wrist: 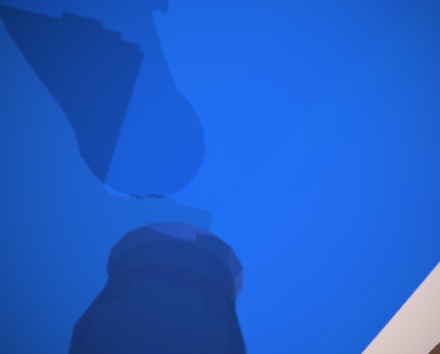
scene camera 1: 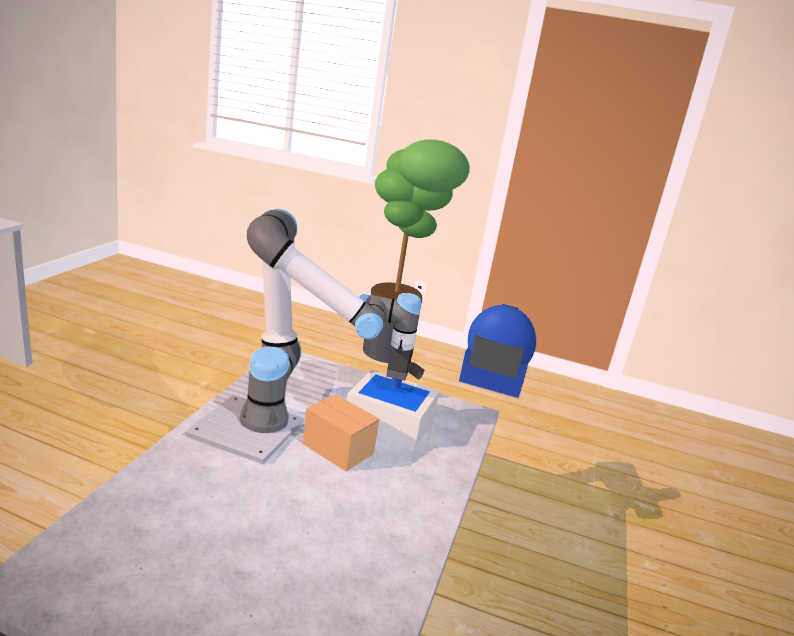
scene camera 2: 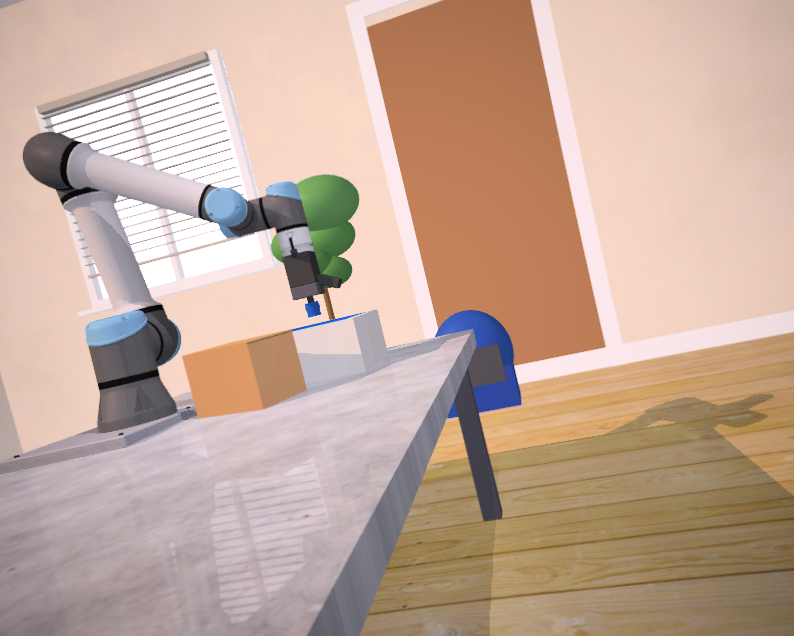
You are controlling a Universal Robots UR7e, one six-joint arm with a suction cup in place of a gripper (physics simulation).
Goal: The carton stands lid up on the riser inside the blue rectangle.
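Places are measured from the arm's base along level axes (x ahead, y left, z up), in centimetres.
Pixels of known places: hand, its tool point: (wrist: 174, 278) (scene camera 1: 395, 385) (scene camera 2: 314, 315); arm's base, origin of its link: (scene camera 1: 264, 420) (scene camera 2: 139, 421).
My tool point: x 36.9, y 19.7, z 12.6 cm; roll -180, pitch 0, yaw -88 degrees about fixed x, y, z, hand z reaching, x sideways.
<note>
For each thing: its top centre in the pictures, then the offset to it from my tool point. Level surfaces: height alone.
- orange-brown carton, centre of its top: (scene camera 2: 237, 342) (scene camera 1: 342, 413) dx -11.0, dy -22.2, dz -1.1 cm
- whitish riser, centre of its top: (wrist: 207, 231) (scene camera 2: 316, 324) (scene camera 1: 394, 392) dx +0.1, dy -0.7, dz -2.1 cm
- blue rectangle, centre of its top: (wrist: 207, 231) (scene camera 2: 316, 324) (scene camera 1: 394, 392) dx +0.1, dy -0.7, dz -2.1 cm
- grey table, height of its surface: dz -14.1 cm
The orange-brown carton (scene camera 1: 328, 433) (scene camera 2: 222, 377) stands on the table beside the riser, a seam running along its upward face. The whitish riser (scene camera 1: 400, 424) (scene camera 2: 331, 351) (wrist: 415, 320) stands behind and to the right of it. The blue rectangle (scene camera 1: 391, 397) (wrist: 325, 150) lies on the riser's top, with no carton on it. My gripper, a blue suction cup (scene camera 1: 396, 384) (scene camera 2: 312, 311) (wrist: 175, 232), points down a little above the blue rectangle. It is shut and holds nothing. The riser's top is seen almost edge-on in scene camera 2.
The grey table (scene camera 1: 265, 543) (scene camera 2: 165, 530) ends at an edge right of the riser. The arm's base plate (scene camera 1: 225, 440) lies left of the carton. A potted plant (scene camera 1: 434, 165) (scene camera 2: 328, 198) stands behind the arm. A blue rounded object (scene camera 1: 503, 324) (scene camera 2: 477, 327) is beyond the table.
</note>
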